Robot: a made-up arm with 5 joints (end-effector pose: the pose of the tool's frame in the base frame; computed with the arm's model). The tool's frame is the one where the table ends.
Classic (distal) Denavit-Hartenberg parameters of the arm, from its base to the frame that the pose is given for. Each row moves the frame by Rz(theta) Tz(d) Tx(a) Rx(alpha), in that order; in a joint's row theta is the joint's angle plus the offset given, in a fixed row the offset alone. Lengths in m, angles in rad.
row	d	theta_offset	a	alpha
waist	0.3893	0	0.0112	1.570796
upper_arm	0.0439	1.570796	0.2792	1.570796
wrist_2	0.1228	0	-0.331	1.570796
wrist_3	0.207	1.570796	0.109	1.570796
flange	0	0.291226	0.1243	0
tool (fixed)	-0.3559	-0.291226	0	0
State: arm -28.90 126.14 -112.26 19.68 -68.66
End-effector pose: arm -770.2 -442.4 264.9 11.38 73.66 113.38
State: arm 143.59 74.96 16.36 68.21 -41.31
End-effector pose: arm -405.2 -65.9 185.5 7.75 6.53 117.59
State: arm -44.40 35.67 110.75 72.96 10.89
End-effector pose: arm -69.9 719.8 913.3 64.82 -7.86 61.68
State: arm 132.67 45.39 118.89 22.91 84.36
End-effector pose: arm 101.2 -704.5 1067.1 -91.13 -26.54 -42.12
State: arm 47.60 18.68 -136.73 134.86 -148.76
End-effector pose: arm -1.7 -290.6 599.7 37.51 34.23 97.31
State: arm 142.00 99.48 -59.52 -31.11 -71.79
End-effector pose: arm 265.8 373.9 858.2 123.41 -23.11 -2.76
